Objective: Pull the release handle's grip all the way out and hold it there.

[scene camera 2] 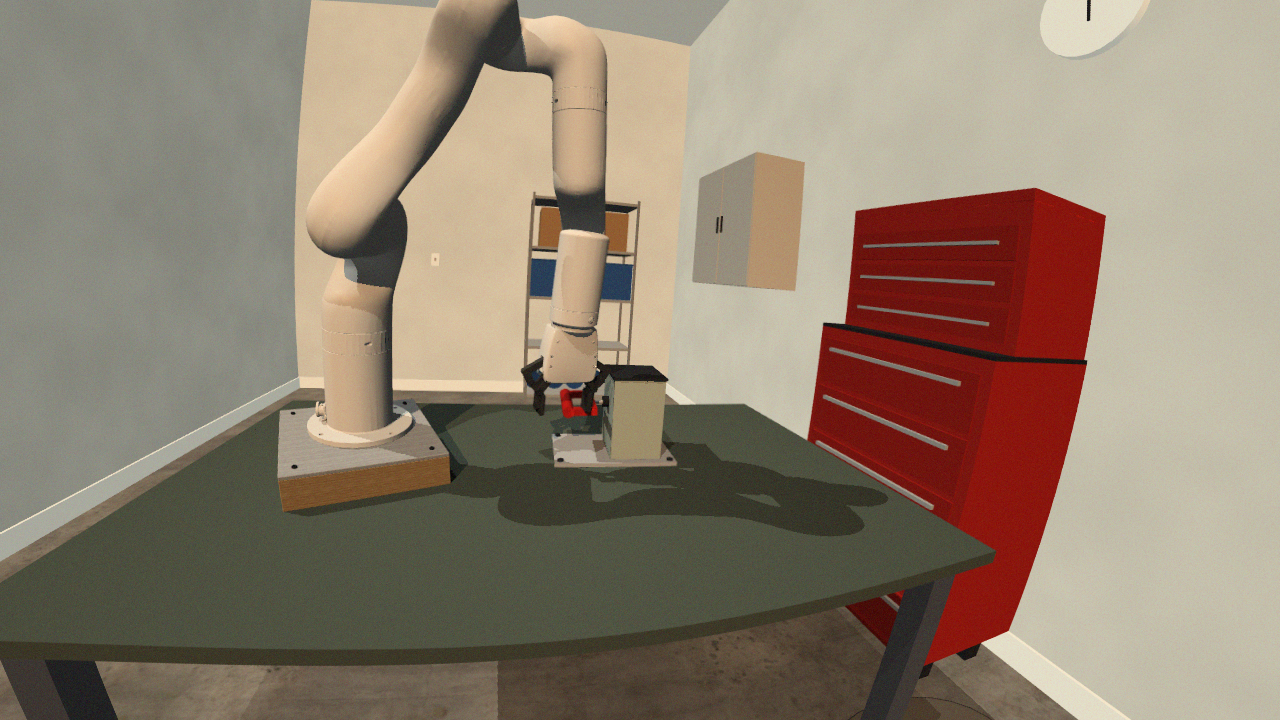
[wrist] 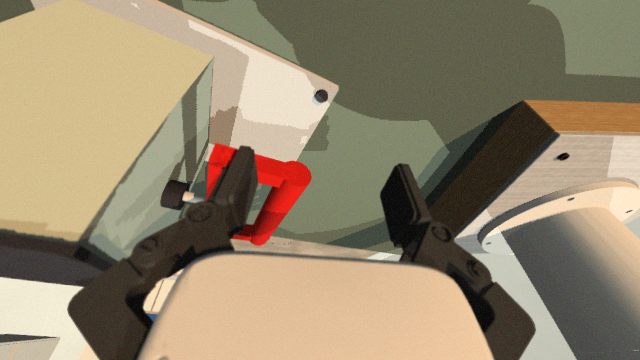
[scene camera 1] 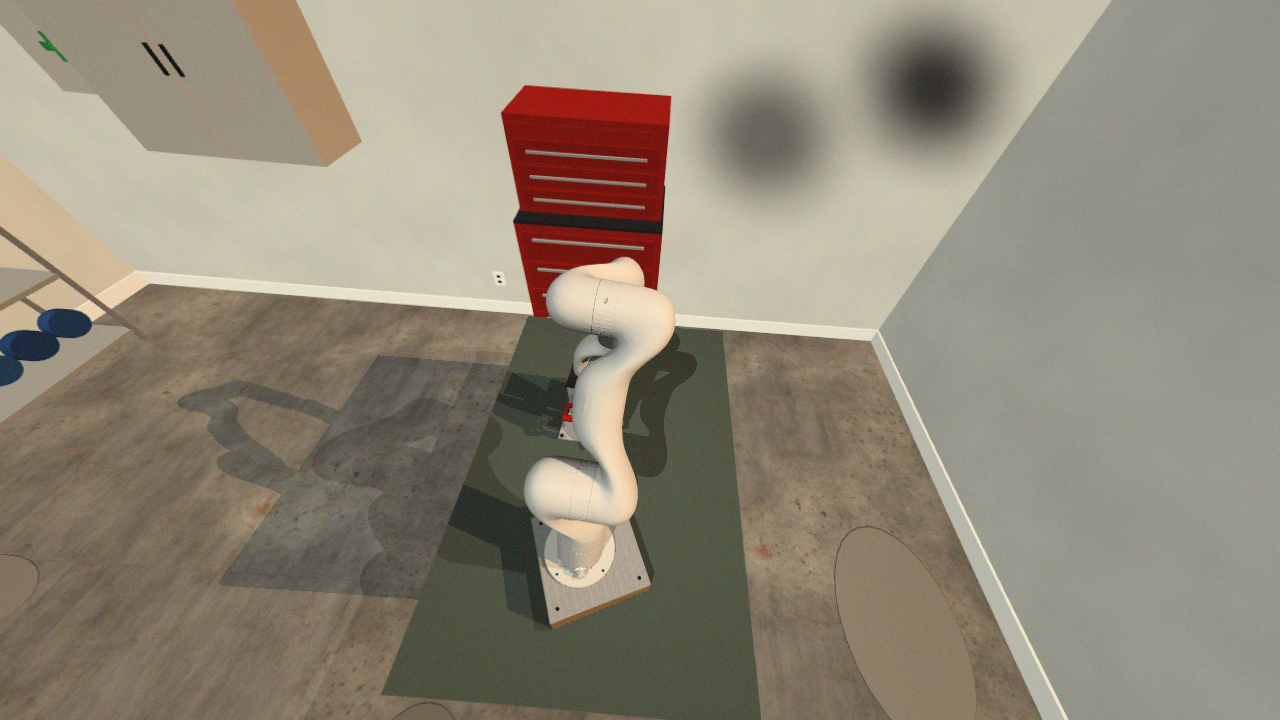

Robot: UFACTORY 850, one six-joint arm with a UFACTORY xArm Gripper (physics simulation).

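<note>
The release handle's red grip (scene camera 1: 567,414) (scene camera 2: 566,404) (wrist: 282,205) is a rectangular loop. It stands out from a cream box (scene camera 2: 637,420) (wrist: 100,115) on a short pale rod, which comes from a black collar (wrist: 174,195). My gripper (scene camera 2: 563,411) (wrist: 323,171) is open, with nothing held between its fingers. In the wrist view the left finger overlaps the loop, and the grip's outer bar shows between the two fingers, close to the left one. Whether that finger touches the grip cannot be told. The arm hides most of the gripper in scene camera 1.
The box stands on a pale base plate (scene camera 2: 577,451) (wrist: 280,107) with dark bolts, on the green table (scene camera 1: 680,608) (scene camera 2: 358,573). The arm's own wood-edged base (scene camera 1: 599,595) (scene camera 2: 366,483) (wrist: 585,115) is near. A red tool chest (scene camera 1: 586,170) (scene camera 2: 948,268) stands by the wall.
</note>
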